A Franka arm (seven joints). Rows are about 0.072 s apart.
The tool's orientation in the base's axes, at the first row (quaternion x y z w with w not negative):
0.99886, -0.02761, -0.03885, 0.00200
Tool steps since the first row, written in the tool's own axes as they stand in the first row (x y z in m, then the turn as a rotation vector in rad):
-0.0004, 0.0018, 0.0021, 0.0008, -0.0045, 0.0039
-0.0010, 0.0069, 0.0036, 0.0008, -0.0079, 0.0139
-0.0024, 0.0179, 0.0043, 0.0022, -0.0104, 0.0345
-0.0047, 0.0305, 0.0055, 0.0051, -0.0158, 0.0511
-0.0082, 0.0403, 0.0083, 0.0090, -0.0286, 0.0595
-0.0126, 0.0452, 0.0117, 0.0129, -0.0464, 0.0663
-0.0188, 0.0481, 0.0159, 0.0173, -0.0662, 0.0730
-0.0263, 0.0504, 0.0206, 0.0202, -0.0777, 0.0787
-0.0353, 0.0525, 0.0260, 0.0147, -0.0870, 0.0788
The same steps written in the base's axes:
-0.0007, -0.0018, -0.0021, 0.0007, 0.0044, -0.0040
-0.0017, -0.0068, -0.0035, 0.0002, 0.0078, -0.0140
-0.0037, -0.0177, -0.0040, 0.0001, 0.0102, -0.0346
-0.0068, -0.0302, -0.0049, 0.0020, 0.0154, -0.0514
-0.0110, -0.0398, -0.0074, 0.0059, 0.0279, -0.0602
-0.0159, -0.0445, -0.0104, 0.0102, 0.0455, -0.0674
-0.0226, -0.0470, -0.0141, 0.0152, 0.0650, -0.0745
-0.0306, -0.0489, -0.0182, 0.0183, 0.0763, -0.0805
-0.0400, -0.0505, -0.0229, 0.0133, 0.0859, -0.0802

